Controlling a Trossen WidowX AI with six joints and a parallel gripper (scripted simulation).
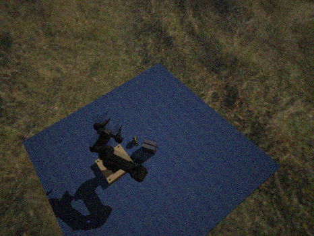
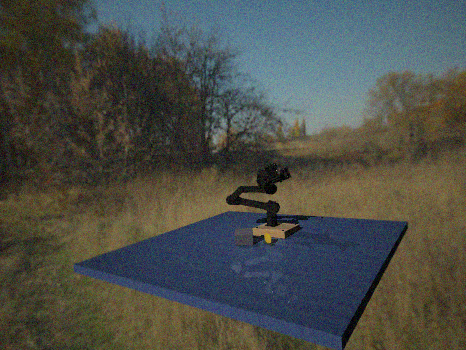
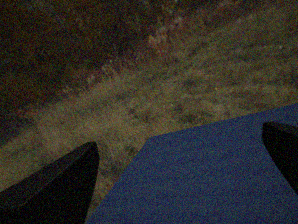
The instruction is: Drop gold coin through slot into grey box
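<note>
My gripper tip is 300 mm above the gold coin, 80 mm short of it and 10 mm to the left of it.
</note>
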